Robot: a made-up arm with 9 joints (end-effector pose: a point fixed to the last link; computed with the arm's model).
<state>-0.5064 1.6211 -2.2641 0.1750 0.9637 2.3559 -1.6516 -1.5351 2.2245</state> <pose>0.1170 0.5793 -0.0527 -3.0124 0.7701 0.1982</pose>
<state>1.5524 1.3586 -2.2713 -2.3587 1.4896 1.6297 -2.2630 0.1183 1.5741</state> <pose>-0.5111 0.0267 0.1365 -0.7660 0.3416 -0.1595</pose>
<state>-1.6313 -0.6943 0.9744 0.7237 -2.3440 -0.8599 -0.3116 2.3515 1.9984</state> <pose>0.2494 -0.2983 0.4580 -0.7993 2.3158 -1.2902</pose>
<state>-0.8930 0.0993 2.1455 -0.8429 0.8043 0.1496 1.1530 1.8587 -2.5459</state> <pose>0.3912 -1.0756 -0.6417 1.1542 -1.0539 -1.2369</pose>
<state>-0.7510 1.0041 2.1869 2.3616 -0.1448 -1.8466 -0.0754 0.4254 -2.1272</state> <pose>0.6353 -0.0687 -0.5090 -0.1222 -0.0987 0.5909</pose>
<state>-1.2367 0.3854 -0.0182 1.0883 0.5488 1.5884 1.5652 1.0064 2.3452</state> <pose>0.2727 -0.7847 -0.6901 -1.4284 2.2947 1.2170</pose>
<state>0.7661 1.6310 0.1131 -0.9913 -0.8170 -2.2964 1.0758 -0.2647 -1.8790</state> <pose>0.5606 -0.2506 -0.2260 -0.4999 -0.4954 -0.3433</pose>
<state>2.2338 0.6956 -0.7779 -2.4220 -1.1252 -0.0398 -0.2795 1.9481 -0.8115</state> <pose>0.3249 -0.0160 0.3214 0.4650 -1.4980 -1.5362</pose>
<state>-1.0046 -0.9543 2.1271 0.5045 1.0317 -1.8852 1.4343 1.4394 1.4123</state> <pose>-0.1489 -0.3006 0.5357 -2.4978 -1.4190 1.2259</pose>
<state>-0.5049 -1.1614 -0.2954 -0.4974 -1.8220 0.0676 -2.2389 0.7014 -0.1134</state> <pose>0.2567 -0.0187 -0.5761 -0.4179 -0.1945 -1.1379</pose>
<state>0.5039 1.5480 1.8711 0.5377 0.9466 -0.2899 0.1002 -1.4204 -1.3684</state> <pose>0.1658 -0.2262 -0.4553 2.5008 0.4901 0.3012</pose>
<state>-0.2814 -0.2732 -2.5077 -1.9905 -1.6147 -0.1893 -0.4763 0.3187 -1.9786</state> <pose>0.4135 0.1494 0.1725 0.2690 -1.7127 0.4865</pose>
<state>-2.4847 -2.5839 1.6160 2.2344 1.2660 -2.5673 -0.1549 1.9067 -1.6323</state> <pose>-0.2321 0.1941 -0.0847 0.9128 -0.6632 2.4884</pose>
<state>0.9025 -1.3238 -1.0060 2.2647 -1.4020 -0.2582 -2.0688 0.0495 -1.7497</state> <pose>-0.0367 -0.2865 0.2371 -0.9114 -2.1868 -1.3634</pose>
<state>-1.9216 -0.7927 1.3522 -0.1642 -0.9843 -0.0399 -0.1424 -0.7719 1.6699</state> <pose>-0.7023 -0.1309 0.0518 -0.3374 0.4860 -1.6160</pose>
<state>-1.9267 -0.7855 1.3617 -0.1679 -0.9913 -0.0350 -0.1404 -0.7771 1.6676</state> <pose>-0.7002 -0.1352 0.0593 -0.3298 0.5134 -1.6057</pose>
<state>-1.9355 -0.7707 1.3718 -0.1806 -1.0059 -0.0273 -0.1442 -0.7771 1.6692</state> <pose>-0.6983 -0.1370 0.0653 -0.3177 0.5526 -1.6024</pose>
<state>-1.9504 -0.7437 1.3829 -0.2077 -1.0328 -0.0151 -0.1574 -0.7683 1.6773</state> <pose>-0.6969 -0.1349 0.0690 -0.2988 0.6108 -1.6093</pose>
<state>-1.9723 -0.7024 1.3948 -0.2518 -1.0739 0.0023 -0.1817 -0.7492 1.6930</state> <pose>-0.6960 -0.1280 0.0698 -0.2720 0.6911 -1.6264</pose>
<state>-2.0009 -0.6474 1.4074 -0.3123 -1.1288 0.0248 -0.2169 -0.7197 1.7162</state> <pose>-0.6952 -0.1164 0.0683 -0.2387 0.7931 -1.6494</pose>
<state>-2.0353 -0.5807 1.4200 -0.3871 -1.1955 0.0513 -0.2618 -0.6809 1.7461</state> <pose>-0.6941 -0.1007 0.0654 -0.2013 0.9137 -1.6724</pose>
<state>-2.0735 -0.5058 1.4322 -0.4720 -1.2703 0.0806 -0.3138 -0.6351 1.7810</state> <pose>-0.6920 -0.0824 0.0625 -0.1634 1.0468 -1.6881</pose>
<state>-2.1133 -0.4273 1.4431 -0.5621 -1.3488 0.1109 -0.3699 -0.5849 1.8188</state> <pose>-0.6889 -0.0632 0.0605 -0.1286 1.1835 -1.6911</pose>
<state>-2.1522 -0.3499 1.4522 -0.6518 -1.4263 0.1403 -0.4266 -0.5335 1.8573</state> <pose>-0.6850 -0.0452 0.0602 -0.0999 1.3139 -1.6795</pose>
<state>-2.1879 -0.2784 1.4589 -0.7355 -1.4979 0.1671 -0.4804 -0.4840 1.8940</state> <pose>-0.6809 -0.0295 0.0612 -0.0787 1.4283 -1.6559</pose>
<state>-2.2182 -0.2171 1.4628 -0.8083 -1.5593 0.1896 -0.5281 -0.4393 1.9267</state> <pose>-0.6773 -0.0165 0.0632 -0.0650 1.5199 -1.6271</pose>
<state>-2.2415 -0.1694 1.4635 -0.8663 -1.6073 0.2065 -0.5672 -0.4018 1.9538</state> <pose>-0.6746 -0.0056 0.0655 -0.0580 1.5857 -1.6017</pose>
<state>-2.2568 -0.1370 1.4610 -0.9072 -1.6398 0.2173 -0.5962 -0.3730 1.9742</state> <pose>-0.6727 0.0041 0.0676 -0.0566 1.6263 -1.5866</pose>
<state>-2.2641 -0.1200 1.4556 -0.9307 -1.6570 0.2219 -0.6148 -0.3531 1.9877</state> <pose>-0.6714 0.0133 0.0692 -0.0596 1.6441 -1.5856</pose>
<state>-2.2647 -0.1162 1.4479 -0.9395 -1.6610 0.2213 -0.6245 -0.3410 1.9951</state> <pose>-0.6705 0.0228 0.0699 -0.0659 1.6442 -1.5982</pose>
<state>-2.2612 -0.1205 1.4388 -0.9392 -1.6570 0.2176 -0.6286 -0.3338 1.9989</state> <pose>-0.6698 0.0323 0.0699 -0.0744 1.6336 -1.6194</pose>
